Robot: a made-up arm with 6 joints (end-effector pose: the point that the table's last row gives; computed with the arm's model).
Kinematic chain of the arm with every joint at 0, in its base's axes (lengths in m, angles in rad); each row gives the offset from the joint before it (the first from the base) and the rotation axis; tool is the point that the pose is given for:
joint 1: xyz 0 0 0.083 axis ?
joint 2: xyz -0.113 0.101 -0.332 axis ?
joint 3: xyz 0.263 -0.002 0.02 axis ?
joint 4: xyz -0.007 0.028 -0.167 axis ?
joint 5: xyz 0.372 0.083 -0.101 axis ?
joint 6: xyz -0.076 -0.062 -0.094 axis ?
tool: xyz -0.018 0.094 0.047
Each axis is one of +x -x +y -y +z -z.
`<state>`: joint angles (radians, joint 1 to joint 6).
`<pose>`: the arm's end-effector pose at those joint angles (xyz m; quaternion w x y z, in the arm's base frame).
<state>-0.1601 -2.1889 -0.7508 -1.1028 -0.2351 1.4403</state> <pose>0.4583 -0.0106 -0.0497 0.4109 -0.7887 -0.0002 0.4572</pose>
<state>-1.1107 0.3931 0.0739 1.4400 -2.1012 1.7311</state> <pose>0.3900 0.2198 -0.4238 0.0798 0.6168 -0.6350 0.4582</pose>
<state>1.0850 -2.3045 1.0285 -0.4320 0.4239 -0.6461</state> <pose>0.1954 -0.0481 0.0693 0.1780 -0.6545 -0.5644 -0.4706</pose>
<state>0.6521 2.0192 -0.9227 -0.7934 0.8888 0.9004</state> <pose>0.2811 0.4174 -0.3307 0.7459 0.6197 0.2207 0.1044</pose>
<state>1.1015 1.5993 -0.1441 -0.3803 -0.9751 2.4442</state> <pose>-0.2064 0.6054 -0.2681 0.1446 0.7334 -0.5946 0.2960</pose>
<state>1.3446 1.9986 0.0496 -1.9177 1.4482 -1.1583</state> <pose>-0.4407 0.1381 -0.4573 0.5429 -0.7230 0.3829 0.1898</pose>
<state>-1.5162 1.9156 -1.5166 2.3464 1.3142 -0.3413</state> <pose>0.2908 -0.4319 0.0397 0.0366 -0.7989 -0.2573 -0.5424</pose>
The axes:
joint 1: +z
joint 2: +x
joint 3: +y
joint 4: +z
joint 5: -x
joint 6: +z

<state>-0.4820 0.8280 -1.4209 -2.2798 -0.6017 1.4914</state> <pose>0.4660 -0.1424 -0.4545 0.2151 0.2003 -0.6528 -0.6982</pose>
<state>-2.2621 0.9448 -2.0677 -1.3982 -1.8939 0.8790</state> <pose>-0.3719 -0.0938 -0.2098 0.3706 0.7353 0.4706 -0.3169</pose>
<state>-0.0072 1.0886 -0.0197 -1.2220 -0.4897 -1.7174</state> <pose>0.3358 0.2260 -0.6809 0.0452 -0.2621 -0.5477 0.7933</pose>
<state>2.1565 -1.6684 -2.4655 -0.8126 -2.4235 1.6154</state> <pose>-0.4925 -0.1750 -0.2894 0.8348 -0.3674 -0.3924 0.1189</pose>
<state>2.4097 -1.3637 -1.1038 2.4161 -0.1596 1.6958</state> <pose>-0.1887 0.3459 -0.4633 0.6110 0.6838 -0.1877 0.3519</pose>
